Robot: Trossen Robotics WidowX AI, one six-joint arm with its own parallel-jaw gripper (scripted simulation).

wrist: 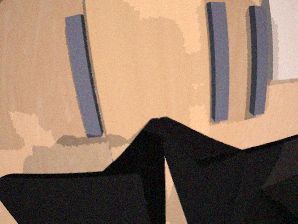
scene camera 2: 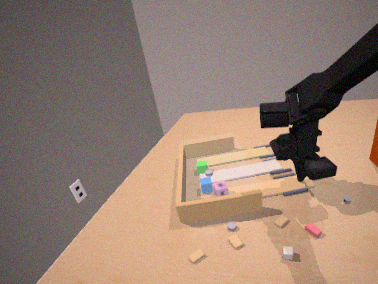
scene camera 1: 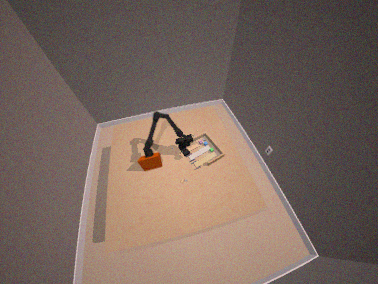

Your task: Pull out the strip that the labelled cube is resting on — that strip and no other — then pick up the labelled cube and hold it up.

Note:
In view: my gripper (scene camera 2: 300, 180).
My gripper shows as well in the wrist view (wrist: 159, 126).

